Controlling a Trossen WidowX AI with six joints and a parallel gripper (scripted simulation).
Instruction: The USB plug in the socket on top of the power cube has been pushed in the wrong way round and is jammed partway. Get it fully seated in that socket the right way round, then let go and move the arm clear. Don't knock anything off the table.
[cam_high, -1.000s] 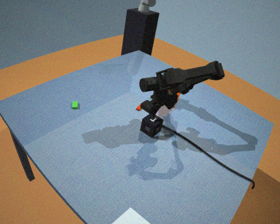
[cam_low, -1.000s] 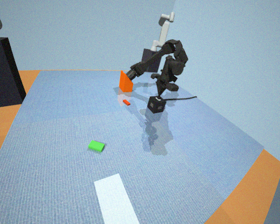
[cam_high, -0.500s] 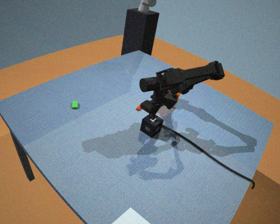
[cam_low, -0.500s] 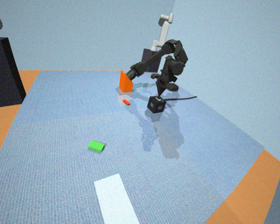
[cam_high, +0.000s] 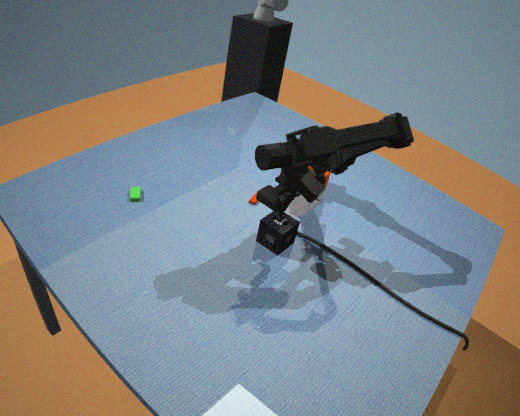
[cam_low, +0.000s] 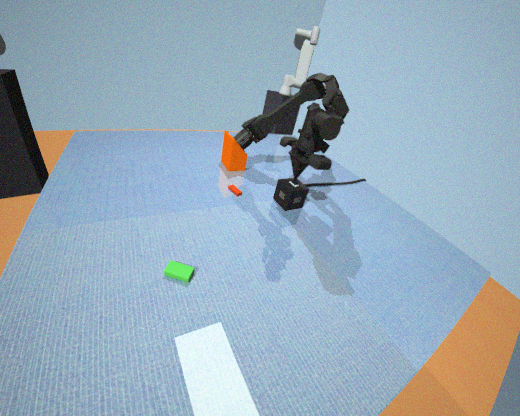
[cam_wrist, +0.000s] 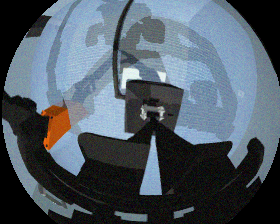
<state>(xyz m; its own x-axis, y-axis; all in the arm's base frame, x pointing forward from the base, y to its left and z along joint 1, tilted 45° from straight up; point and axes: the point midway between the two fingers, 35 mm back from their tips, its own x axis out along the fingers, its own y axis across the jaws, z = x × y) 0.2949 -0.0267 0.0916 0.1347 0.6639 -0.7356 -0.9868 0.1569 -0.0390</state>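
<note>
Now: the USB plug 2 cm below my gripper tip. Round my gripper tip: green block 13 cm ahead, 41 cm to the right, 10 cm below; then red-orange block 12 cm behind, 14 cm to the right, 10 cm below.
</note>
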